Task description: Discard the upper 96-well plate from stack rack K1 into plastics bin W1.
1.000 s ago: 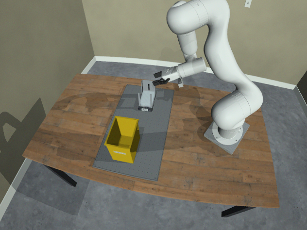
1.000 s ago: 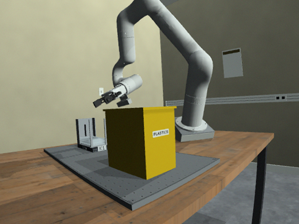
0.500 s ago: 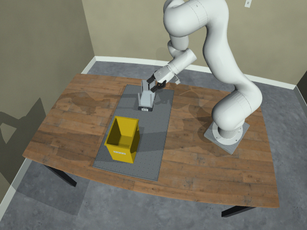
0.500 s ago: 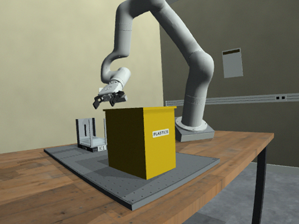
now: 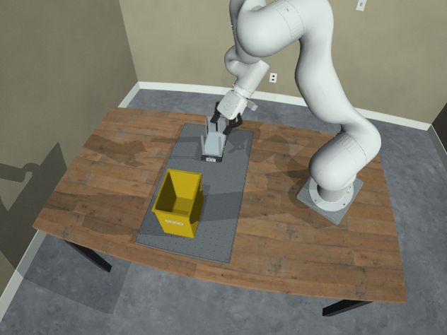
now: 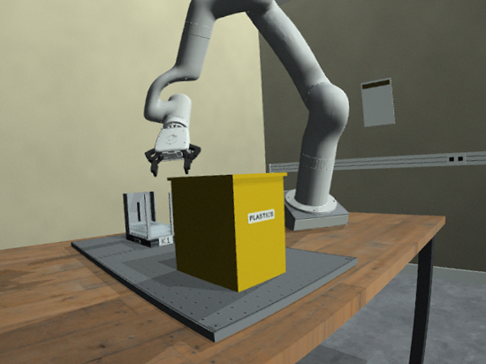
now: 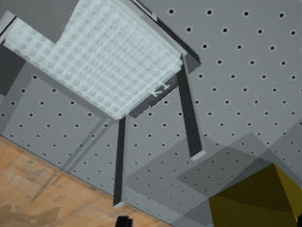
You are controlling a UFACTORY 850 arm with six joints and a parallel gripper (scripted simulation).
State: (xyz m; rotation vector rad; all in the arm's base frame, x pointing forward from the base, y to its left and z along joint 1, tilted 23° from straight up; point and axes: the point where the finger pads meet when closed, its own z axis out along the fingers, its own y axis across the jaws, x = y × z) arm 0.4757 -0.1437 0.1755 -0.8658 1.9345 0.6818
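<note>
My hand is 16 cm above the white 96-well plate, 6 cm to the left of it and 5 cm short of it. Also, from my hand: grey rack post: 12 cm to the right, 12 cm below, 1 cm ahead; plastics bin W1: 33 cm to the left, 11 cm below, 4 cm ahead.
</note>
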